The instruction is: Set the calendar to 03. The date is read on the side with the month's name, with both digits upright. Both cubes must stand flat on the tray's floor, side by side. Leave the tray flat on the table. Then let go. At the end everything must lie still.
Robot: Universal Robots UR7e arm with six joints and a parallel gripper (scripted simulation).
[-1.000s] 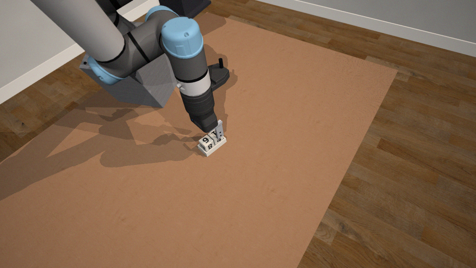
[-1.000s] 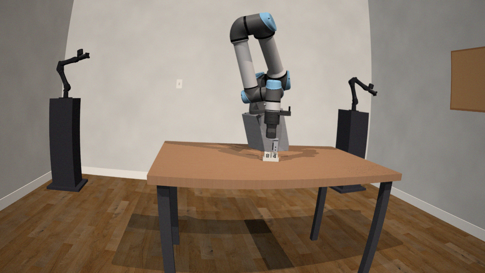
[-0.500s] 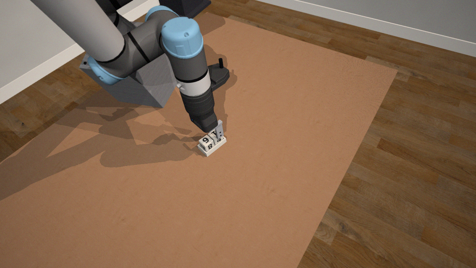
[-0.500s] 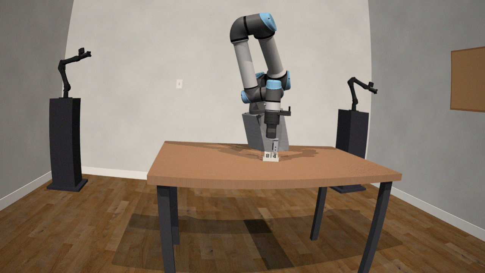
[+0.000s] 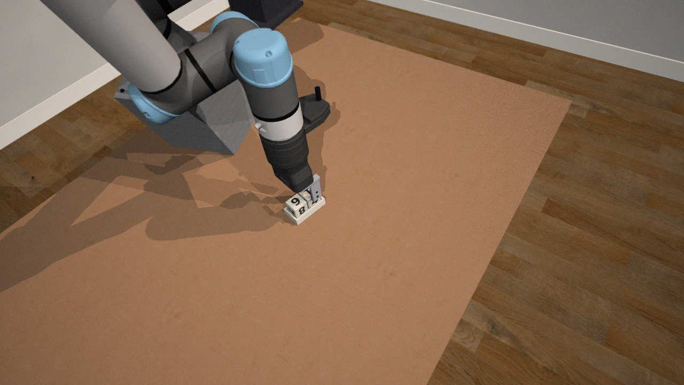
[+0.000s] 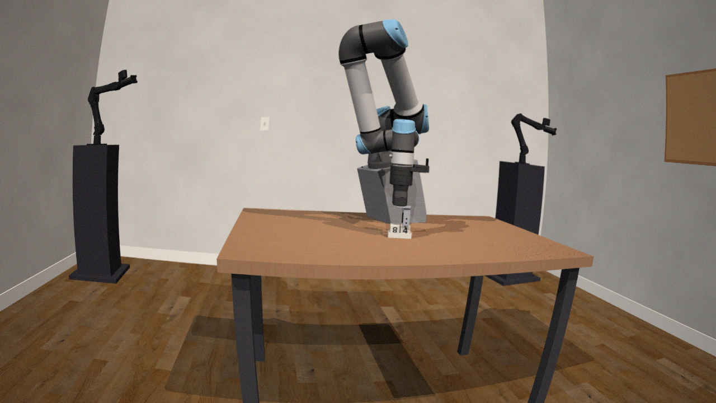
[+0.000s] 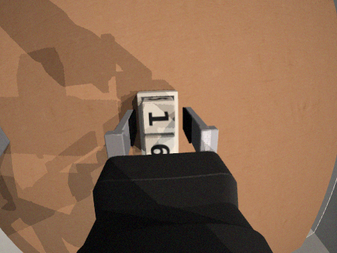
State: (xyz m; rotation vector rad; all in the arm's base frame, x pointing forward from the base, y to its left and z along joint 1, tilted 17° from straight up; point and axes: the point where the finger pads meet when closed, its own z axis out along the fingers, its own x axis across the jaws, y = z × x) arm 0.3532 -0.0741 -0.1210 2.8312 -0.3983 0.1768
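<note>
Right now the white tray is 10 mm behind my hand, 20 mm to the right of it and 50 mm below it.
</note>
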